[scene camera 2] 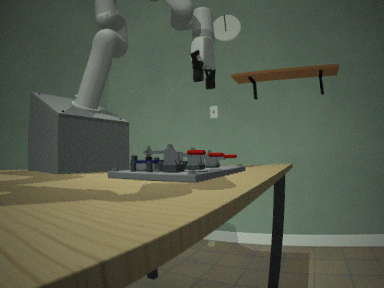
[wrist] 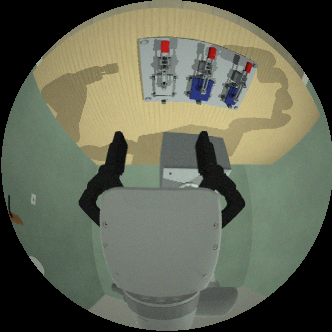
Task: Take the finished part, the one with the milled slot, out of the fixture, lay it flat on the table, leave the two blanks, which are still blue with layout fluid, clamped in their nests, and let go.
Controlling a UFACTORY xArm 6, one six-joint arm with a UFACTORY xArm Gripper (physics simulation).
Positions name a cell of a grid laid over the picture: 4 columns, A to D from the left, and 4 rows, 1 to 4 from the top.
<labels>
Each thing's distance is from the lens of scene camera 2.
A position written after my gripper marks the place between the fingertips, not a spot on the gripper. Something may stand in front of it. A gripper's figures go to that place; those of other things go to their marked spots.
my gripper (scene camera 2: C2): 0.79 m
fixture plate (scene camera 2: C3): 0.51 m
</labels>
